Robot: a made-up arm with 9 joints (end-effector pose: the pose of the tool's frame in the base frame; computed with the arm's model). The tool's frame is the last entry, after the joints. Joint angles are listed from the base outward.
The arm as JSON. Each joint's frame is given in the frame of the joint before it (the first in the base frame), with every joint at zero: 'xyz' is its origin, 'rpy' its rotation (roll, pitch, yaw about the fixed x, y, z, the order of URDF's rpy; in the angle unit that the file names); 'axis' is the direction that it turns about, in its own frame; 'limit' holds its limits. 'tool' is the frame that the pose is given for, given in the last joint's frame.
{
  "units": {
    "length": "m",
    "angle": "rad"
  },
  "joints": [
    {
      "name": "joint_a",
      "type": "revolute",
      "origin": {
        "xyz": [
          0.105,
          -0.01,
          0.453
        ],
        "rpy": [
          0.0,
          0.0,
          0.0
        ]
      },
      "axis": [
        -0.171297,
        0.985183,
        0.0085
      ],
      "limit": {
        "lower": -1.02,
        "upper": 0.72
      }
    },
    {
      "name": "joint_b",
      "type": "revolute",
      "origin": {
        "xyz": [
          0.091,
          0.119,
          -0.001
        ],
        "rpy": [
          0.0,
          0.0,
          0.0
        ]
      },
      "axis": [
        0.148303,
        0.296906,
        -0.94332
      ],
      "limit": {
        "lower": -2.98,
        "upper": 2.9
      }
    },
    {
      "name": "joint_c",
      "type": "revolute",
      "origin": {
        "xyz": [
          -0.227,
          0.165,
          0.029
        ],
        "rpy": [
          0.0,
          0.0,
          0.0
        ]
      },
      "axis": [
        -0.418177,
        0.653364,
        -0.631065
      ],
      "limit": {
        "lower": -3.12,
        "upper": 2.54
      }
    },
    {
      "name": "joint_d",
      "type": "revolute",
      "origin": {
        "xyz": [
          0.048,
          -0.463,
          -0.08
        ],
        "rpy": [
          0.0,
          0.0,
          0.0
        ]
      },
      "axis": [
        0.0,
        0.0,
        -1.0
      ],
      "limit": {
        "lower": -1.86,
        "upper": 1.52
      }
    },
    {
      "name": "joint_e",
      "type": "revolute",
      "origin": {
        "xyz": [
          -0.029,
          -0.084,
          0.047
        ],
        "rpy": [
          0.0,
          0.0,
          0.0
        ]
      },
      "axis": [
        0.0,
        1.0,
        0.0
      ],
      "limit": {
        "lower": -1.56,
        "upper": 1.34
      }
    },
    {
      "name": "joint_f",
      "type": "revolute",
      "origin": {
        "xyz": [
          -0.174,
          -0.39,
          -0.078
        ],
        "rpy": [
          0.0,
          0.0,
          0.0
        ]
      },
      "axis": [
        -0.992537,
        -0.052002,
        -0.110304
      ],
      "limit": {
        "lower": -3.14,
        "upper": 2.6
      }
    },
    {
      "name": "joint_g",
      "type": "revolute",
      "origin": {
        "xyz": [
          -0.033,
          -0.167,
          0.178
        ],
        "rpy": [
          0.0,
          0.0,
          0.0
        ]
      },
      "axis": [
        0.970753,
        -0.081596,
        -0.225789
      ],
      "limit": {
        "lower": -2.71,
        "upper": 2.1
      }
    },
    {
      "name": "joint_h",
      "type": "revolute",
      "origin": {
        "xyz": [
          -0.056,
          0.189,
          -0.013
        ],
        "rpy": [
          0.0,
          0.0,
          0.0
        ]
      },
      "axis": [
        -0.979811,
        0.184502,
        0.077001
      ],
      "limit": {
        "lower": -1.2,
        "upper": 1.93
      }
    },
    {
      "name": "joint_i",
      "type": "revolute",
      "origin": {
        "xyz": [
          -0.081,
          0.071,
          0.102
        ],
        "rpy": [
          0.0,
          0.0,
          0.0
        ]
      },
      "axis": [
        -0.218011,
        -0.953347,
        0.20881
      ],
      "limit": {
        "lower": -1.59,
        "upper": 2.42
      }
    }
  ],
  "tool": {
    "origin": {
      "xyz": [
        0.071,
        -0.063,
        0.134
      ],
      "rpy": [
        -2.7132,
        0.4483,
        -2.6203
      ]
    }
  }
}
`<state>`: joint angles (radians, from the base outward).
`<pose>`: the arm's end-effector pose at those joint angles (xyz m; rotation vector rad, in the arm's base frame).
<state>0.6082 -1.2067 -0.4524 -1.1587 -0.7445 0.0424 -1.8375 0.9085 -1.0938</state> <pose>0.7592 0.5085 0.0025 -0.1824 1.4002 -0.6053</pose>
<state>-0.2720 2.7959 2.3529 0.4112 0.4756 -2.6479 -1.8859 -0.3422 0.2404</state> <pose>0.2317 -0.9037 0.7566 -1.0540 0.3548 0.0173</pose>
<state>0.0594 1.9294 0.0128 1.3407 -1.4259 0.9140 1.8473 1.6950 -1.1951</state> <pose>0.4243 0.6225 0.5474 -2.1425 0.5103 1.1745</pose>
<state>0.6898 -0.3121 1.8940 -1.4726 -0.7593 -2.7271 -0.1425 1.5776 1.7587</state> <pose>-0.0918 -0.7474 1.2400 0.3486 1.9161 0.0782</pose>
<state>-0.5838 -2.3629 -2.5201 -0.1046 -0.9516 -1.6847 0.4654 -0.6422 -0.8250</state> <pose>-0.9628 0.0284 0.1940 -0.8169 1.5410 0.4851</pose>
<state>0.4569 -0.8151 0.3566 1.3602 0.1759 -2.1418 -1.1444 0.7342 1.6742</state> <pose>-0.5562 -0.2407 0.7308 -0.4614 0.8760 -1.1361</pose>
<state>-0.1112 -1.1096 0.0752 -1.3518 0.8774 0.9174 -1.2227 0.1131 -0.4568</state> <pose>0.6846 -0.1505 0.8795 -0.7164 -1.2792 -1.7655</pose>
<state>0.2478 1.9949 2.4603 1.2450 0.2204 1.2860 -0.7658 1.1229 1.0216</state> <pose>0.9229 -0.0316 0.2460 0.5760 -0.6309 2.8991</pose>
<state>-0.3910 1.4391 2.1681 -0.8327 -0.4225 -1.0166 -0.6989 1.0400 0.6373</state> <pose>-0.0854 0.0144 1.6111 0.0040 -2.6606 -0.3390</pose>
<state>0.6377 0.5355 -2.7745 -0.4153 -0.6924 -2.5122 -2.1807 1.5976 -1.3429</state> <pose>0.9398 0.5485 0.5136 -0.0325 1.1927 0.5336</pose>
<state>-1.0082 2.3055 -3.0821 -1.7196 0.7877 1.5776 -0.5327 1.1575 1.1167</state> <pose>-0.5453 -0.6559 0.9340 -0.3728 0.6664 0.5892</pose>
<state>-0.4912 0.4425 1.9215 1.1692 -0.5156 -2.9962 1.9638 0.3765 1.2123</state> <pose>-0.7870 0.7515 0.6659 1.5396 -0.3663 0.5133</pose>
